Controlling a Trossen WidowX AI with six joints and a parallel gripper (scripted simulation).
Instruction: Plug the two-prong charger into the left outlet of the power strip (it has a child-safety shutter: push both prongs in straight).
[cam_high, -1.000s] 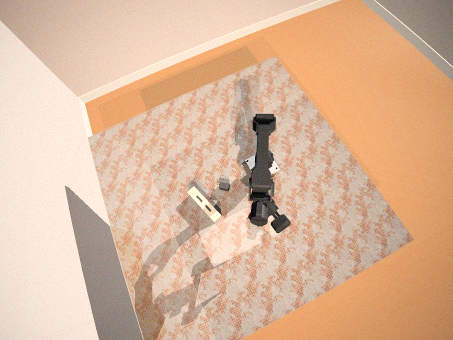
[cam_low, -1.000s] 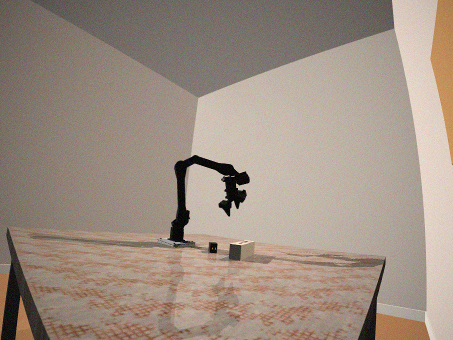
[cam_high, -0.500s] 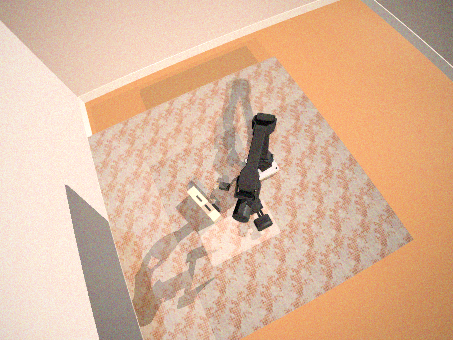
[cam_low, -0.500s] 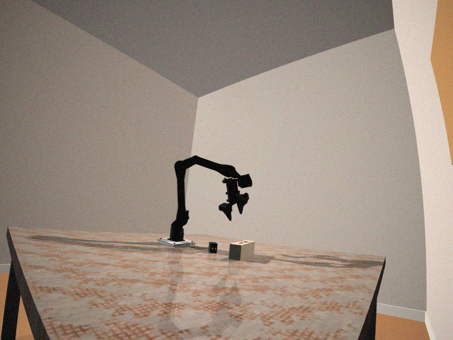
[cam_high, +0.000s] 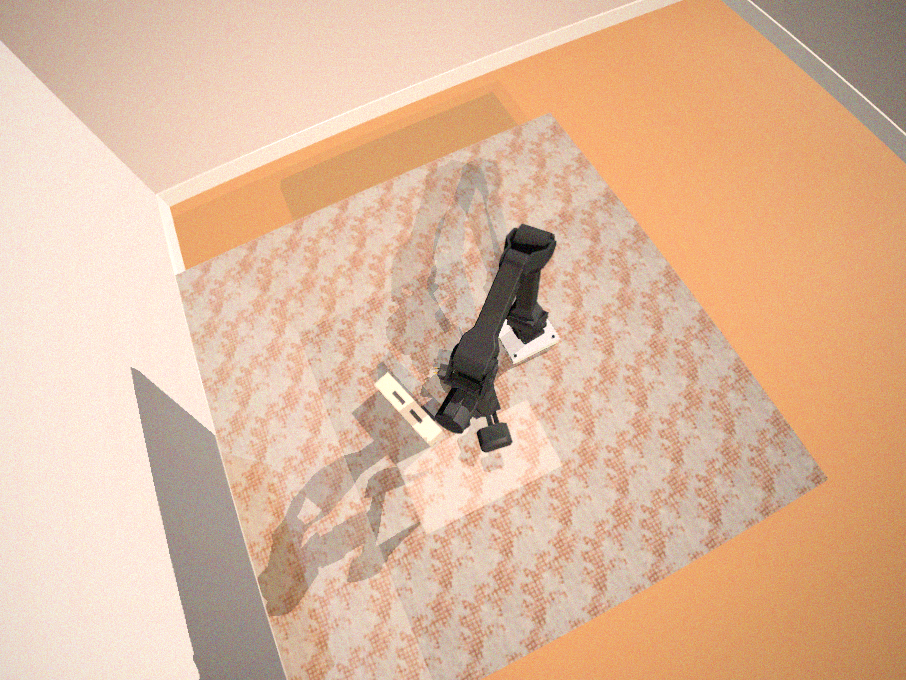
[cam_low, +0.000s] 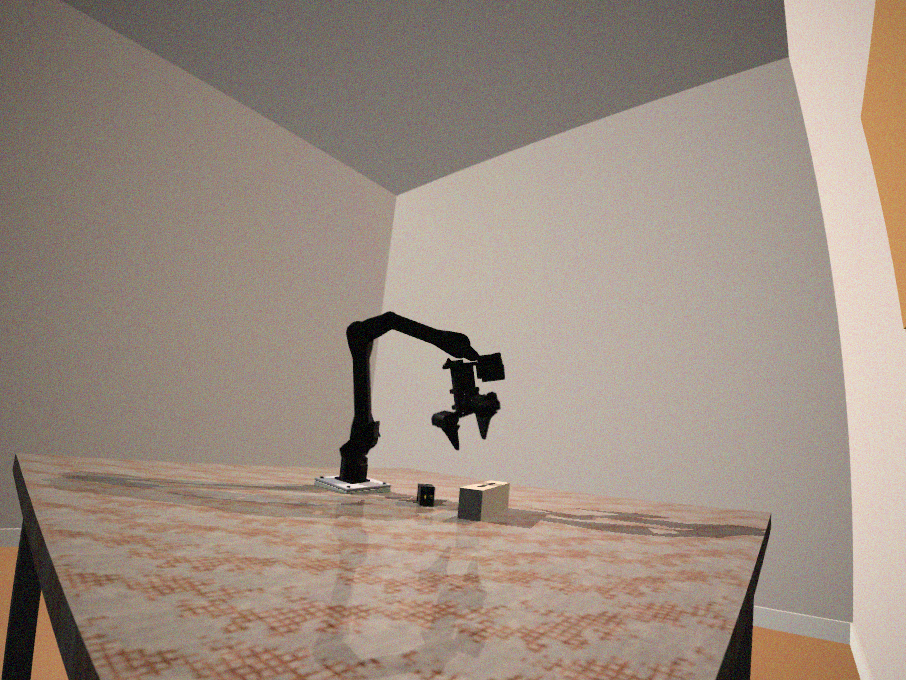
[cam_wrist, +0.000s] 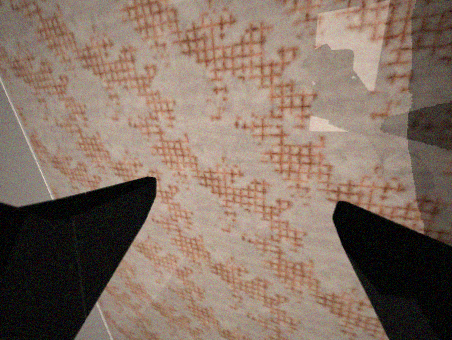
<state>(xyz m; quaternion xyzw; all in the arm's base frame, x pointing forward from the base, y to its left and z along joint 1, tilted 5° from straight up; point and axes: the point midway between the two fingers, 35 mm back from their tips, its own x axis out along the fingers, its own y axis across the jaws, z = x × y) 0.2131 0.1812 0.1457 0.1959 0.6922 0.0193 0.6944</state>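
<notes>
My gripper tip is now 200 mm to the left of the dark grey two-prong charger, 110 mm above it and 30 mm short of it.
</notes>
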